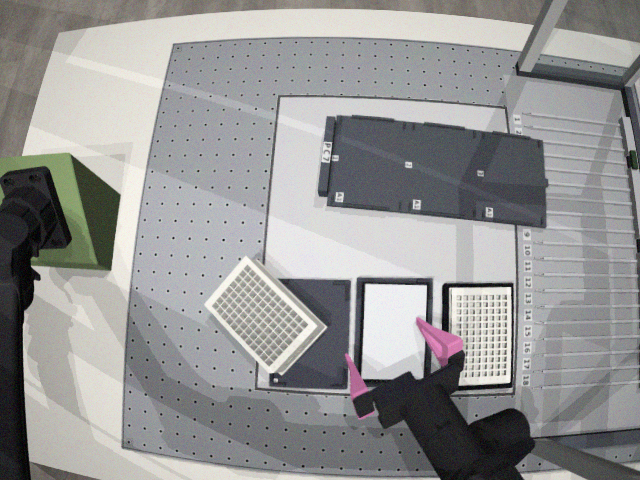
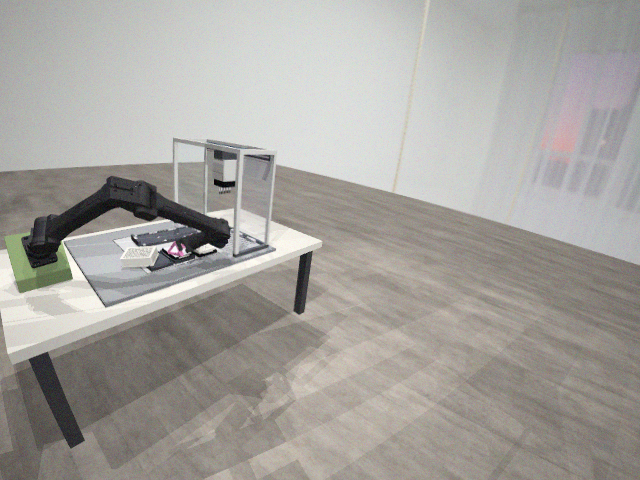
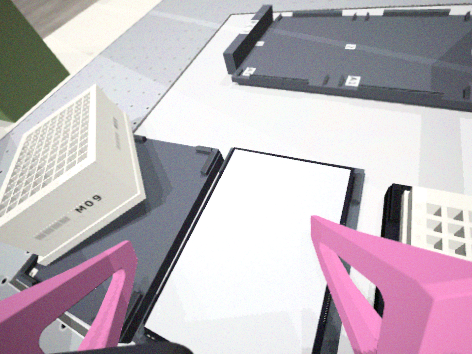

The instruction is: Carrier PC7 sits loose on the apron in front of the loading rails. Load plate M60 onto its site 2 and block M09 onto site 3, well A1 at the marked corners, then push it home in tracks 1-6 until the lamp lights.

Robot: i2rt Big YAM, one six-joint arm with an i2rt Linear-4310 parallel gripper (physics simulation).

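Seen in the pictures: gripper, between the fingertips: (image 1: pixel 382 337) (image 2: pixel 174 249) (image 3: pixel 221 238); arm's base, origin of its link: (image 1: pixel 38 207) (image 2: pixel 39 250).
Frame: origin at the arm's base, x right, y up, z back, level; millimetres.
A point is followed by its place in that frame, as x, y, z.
Note:
Carrier PC7 (image 1: pixel 434 178) {-47, -91, -543} (image 3: pixel 310 60) {-43, -91, -473} lies with bare sites on the pale apron (image 1: pixel 310 237) {28, -102, -374}, slightly turned, its right end over the front of the rails (image 1: pixel 584 258) {70, -98, -766}. Block M09 (image 1: pixel 264 314) {134, -62, -321} (image 2: pixel 138 256) {160, -53, -303} (image 3: pixel 75 175) {161, -36, -378} sits askew over the left dark holder (image 1: pixel 330 330) {152, -90, -400} (image 3: pixel 170 185) {128, -90, -398}, overhanging its left side. A white-topped plate (image 1: pixel 392 315) {136, -76, -477} (image 3: pixel 250 225) {150, -76, -473} lies in the middle holder, and a gridded plate (image 1: pixel 480 330) {161, -81, -592} (image 3: pixel 445 220) {123, -76, -568} in the right one. No M60 label is readable. My gripper (image 1: pixel 382 336) {165, -65, -463} (image 3: pixel 221 238) {165, -65, -463} is open and empty over the middle plate, fingers towards either side of it.
The metal frame (image 2: pixel 238 206) {336, 138, -674} (image 1: pixel 540 36) {-228, 12, -709} stands over the rails at the right, with a multi-tip head (image 2: pixel 224 170) {98, 249, -786} hanging inside it. A dark green part (image 1: pixel 633 159) {-79, -80, -877} sits at the far end of the rails. The arm's green base (image 1: pixel 93 217) {8, -37, -78} (image 2: pixel 43 279) {64, -85, 18} is at the left.

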